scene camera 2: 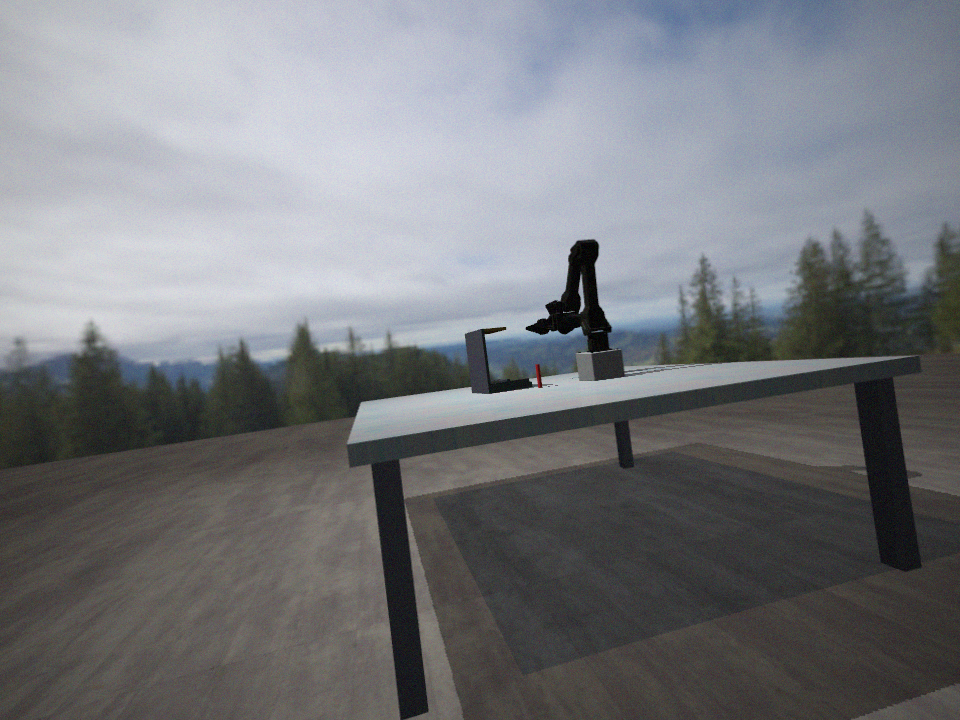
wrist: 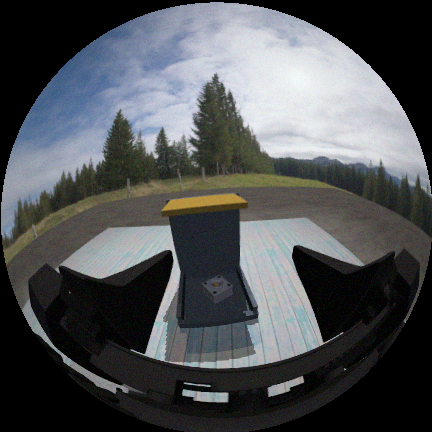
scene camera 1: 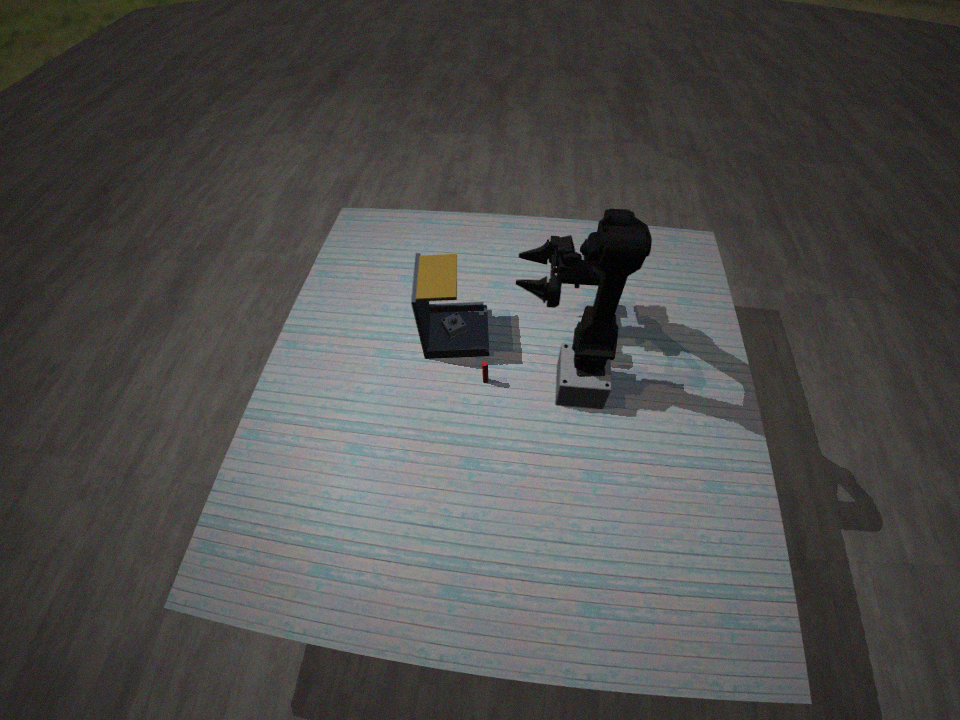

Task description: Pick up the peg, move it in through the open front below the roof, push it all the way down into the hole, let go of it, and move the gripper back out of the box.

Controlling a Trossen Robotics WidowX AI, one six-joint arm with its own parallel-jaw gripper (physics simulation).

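Frame: origin at the arm's base, x right, y ahead, z up, level; metres.
Seen in the pictures: gripper, fingertip midpoint: (scene camera 2: 529, 326) (wrist: 234, 255) (scene camera 1: 517, 268); arm's base, link origin: (scene camera 2: 599, 350) (scene camera 1: 589, 363).
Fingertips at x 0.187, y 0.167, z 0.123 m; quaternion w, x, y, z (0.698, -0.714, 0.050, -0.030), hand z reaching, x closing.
Offsets run from my fingertips to a thing's top centre. "spot": to the spot under its first point. Level surfaces: height alone.
The red peg @(dx -0.173, dy +0.077, dz -0.142 m) (scene camera 1: 485, 372) (scene camera 2: 538, 376) stands upright on the table, outside the box near its front corner; it does not show in the wrist view. The box has a dark floor @(dz -0.214 m) (scene camera 1: 472, 342) (wrist: 215, 316), a tall back wall (scene camera 2: 478, 361) (wrist: 206, 245) and a yellow roof @(dx -0.021, dy +0.157, dz +0.002 m) (scene camera 1: 436, 276) (scene camera 2: 493, 330) (wrist: 205, 203). A grey block with the hole @(dx -0.011, dy +0.165, dz -0.181 m) (scene camera 1: 453, 323) (wrist: 217, 288) sits on the box floor, below the roof's level. My gripper (scene camera 1: 517, 268) (scene camera 2: 528, 327) (wrist: 234, 255) is open and empty, raised above the table in front of the box, with its fingers toward the open front.
The arm's grey base (scene camera 1: 583, 391) (scene camera 2: 600, 365) stands on the table @(dz -0.223 m) (scene camera 1: 496, 542) (scene camera 2: 620, 401), to the right of the peg in both scene views. Low side rims @(spot: dx +0.053, dy +0.134, dz -0.188 m) (wrist: 247, 290) edge the box floor. The box's shadow falls on the table at its front.
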